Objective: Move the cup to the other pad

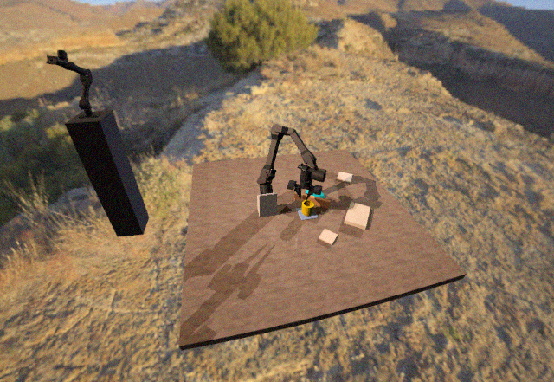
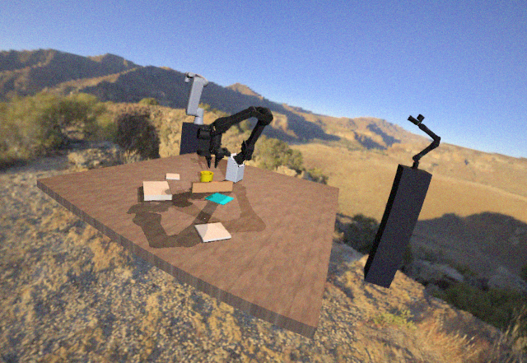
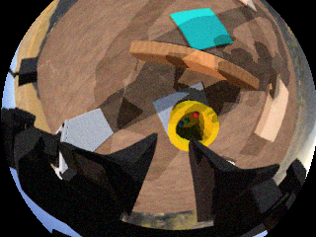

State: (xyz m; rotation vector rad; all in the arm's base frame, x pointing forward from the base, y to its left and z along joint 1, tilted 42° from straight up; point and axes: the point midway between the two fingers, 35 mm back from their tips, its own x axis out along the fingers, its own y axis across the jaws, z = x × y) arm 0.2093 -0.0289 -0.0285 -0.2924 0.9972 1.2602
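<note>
The yellow cup lies 20 mm ahead of my gripper tip, 10 mm to the right of it and 60 mm below it. The rest, counted from my gripper tip: teal pad (130 mm ahead, 150 mm to the left, 110 mm below); then wooden bar (80 mm ahead, 70 mm to the left, 80 mm below); then grey-blue pad (30 mm ahead, 10 mm to the right, 110 mm below).
</note>
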